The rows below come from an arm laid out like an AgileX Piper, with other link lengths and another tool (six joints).
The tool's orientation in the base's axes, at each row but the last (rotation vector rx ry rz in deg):
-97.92 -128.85 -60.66
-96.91 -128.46 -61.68
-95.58 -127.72 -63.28
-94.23 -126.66 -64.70
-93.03 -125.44 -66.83
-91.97 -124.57 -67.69
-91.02 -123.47 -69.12
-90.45 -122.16 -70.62
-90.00 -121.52 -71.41
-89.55 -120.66 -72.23
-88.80 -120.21 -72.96
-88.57 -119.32 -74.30
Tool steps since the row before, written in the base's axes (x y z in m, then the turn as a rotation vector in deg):
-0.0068 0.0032 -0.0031 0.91 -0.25 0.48
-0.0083 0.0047 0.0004 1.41 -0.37 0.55
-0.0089 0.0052 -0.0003 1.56 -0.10 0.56
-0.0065 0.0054 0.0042 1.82 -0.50 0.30
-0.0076 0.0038 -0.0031 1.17 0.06 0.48
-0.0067 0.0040 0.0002 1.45 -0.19 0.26
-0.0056 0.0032 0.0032 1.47 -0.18 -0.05
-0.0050 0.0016 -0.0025 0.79 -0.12 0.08
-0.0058 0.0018 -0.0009 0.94 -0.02 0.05
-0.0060 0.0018 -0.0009 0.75 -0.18 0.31
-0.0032 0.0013 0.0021 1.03 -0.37 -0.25
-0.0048 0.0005 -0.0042 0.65 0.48 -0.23
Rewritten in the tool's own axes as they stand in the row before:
0.0034 -0.0070 0.0021 -0.29 0.99 -0.23
0.0069 -0.0066 0.0001 -0.53 1.45 -0.20
0.0072 -0.0074 0.0008 -0.37 1.62 0.00
0.0088 -0.0031 -0.0014 -0.91 1.68 0.00
0.0040 -0.0077 0.0024 -0.14 1.26 0.06
0.0056 -0.0054 0.0007 -0.56 1.37 0.12
0.0064 -0.0030 -0.0014 -0.74 1.24 0.33
0.0016 -0.0055 0.0013 -0.35 0.72 0.09
0.0030 -0.0054 0.0002 -0.36 0.84 0.23
0.0031 -0.0055 0.0001 -0.23 0.79 -0.10
0.0035 -0.0016 -0.0012 -0.82 0.74 0.17
-0.0004 -0.0062 0.0014 -0.10 0.47 0.69

